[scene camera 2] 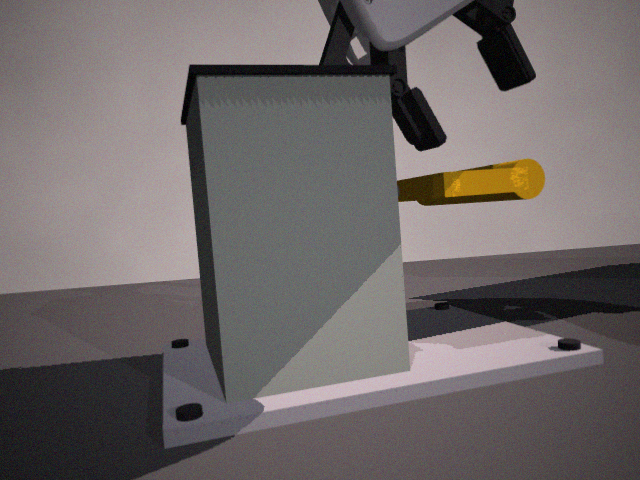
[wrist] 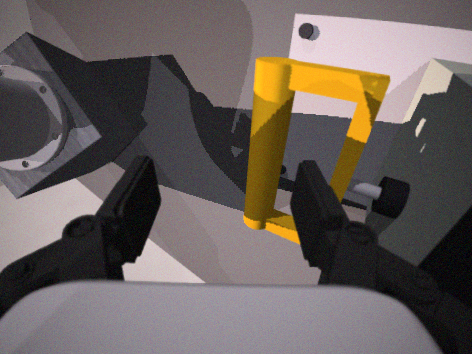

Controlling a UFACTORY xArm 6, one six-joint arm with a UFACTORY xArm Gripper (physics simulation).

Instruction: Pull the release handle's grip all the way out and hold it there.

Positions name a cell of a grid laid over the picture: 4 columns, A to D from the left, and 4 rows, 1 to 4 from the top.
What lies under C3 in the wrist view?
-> My gripper.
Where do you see a pale base plate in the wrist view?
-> D1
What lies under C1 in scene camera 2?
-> My gripper.
